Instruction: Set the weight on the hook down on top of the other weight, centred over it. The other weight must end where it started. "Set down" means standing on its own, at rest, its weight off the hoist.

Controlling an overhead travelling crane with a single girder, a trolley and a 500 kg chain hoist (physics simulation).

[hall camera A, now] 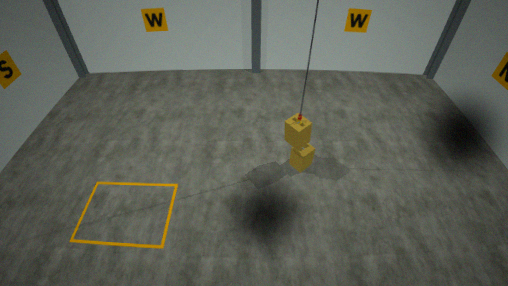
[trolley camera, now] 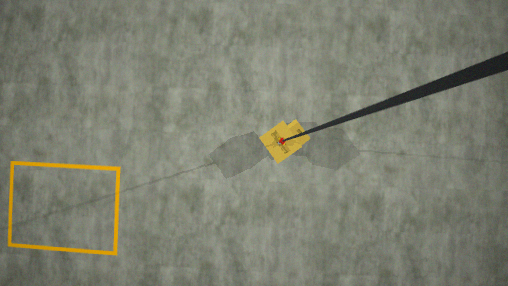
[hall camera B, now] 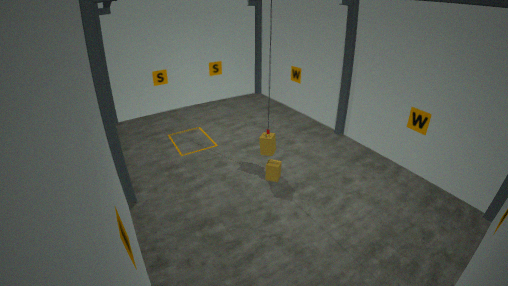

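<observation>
The hook (hall camera A: 300,117) (hall camera B: 268,132) (trolley camera: 282,141), with its red part, holds a yellow block weight (hall camera A: 297,134) (hall camera B: 267,145) (trolley camera: 274,151) on the cable. This weight hangs roughly upright. The other yellow weight (hall camera A: 301,160) (hall camera B: 273,172) (trolley camera: 296,125) stands upright on the floor below it. Hall camera B shows a gap between the two weights. In the trolley camera view the hanging weight overlaps much of the lower one but is offset to its lower left. Most of the lower weight's top is hidden there.
An orange square outline (hall camera A: 137,184) (hall camera B: 199,150) (trolley camera: 65,165) is marked on the floor, left of the weights in all views. Shadows of the weights and cable lie on the floor. Walls with letter signs and grey columns surround the floor. Two dark blurs cover parts of hall camera A's view.
</observation>
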